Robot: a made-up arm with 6 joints. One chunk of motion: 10 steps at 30 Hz.
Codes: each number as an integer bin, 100 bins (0 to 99) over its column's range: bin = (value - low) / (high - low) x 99, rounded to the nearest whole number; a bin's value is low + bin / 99 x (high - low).
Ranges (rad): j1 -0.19..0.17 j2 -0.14..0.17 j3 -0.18..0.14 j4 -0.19..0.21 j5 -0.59..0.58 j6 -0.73..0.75
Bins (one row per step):
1: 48 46 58 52 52 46
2: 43 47 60 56 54 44
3: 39 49 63 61 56 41
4: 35 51 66 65 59 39
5: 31 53 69 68 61 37
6: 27 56 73 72 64 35
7: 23 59 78 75 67 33
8: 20 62 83 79 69 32
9: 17 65 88 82 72 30
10: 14 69 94 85 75 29
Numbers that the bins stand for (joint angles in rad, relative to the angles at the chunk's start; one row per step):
1: -0.0155 0.0040 0.0075 0.0201 0.0245 -0.0423
2: -0.0336 0.0072 0.0139 0.0363 0.0482 -0.0722
3: -0.0482 0.0134 0.0236 0.0565 0.0718 -0.1171
4: -0.0627 0.0197 0.0333 0.0726 0.1073 -0.1470
5: -0.0773 0.0260 0.0430 0.0847 0.1309 -0.1769
6: -0.0918 0.0354 0.0560 0.1009 0.1664 -0.2068
7: -0.1064 0.0447 0.0721 0.1130 0.2018 -0.2367
8: -0.1173 0.0541 0.0883 0.1292 0.2255 -0.2516
9: -0.1282 0.0635 0.1044 0.1413 0.2609 -0.2815
10: -0.1391 0.0761 0.1238 0.1534 0.2964 -0.2965

